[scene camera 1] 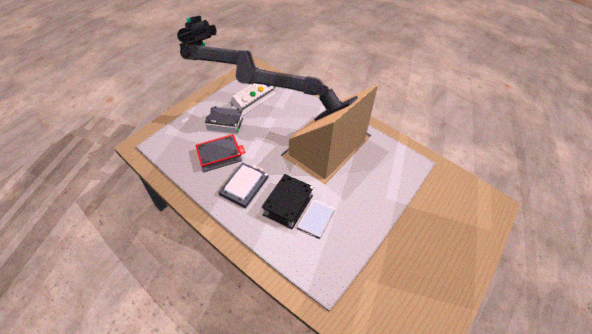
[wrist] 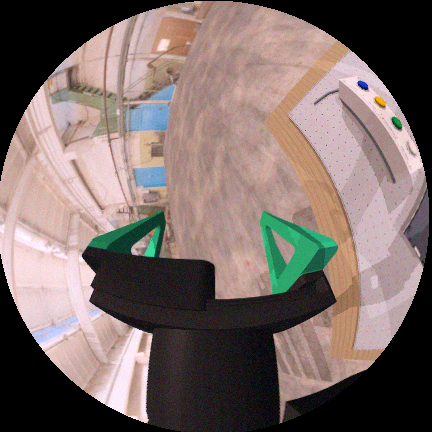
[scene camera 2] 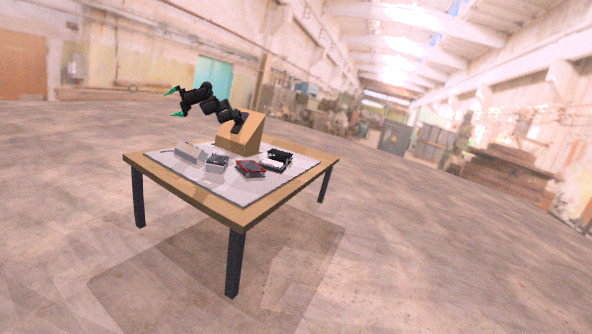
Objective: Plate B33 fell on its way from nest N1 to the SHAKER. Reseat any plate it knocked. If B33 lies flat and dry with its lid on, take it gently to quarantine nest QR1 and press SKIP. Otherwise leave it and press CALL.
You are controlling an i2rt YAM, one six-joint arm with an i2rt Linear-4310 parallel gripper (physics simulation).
Note:
My gripper (wrist: 212, 216) is open and holds nothing. Further things: a pale flat lid (scene camera 1: 314, 221) and a white button box (scene camera 1: 252, 96).
The white button box shows as well in the wrist view (wrist: 353, 94). The wrist view does not show the pale flat lid: it is out of frame.

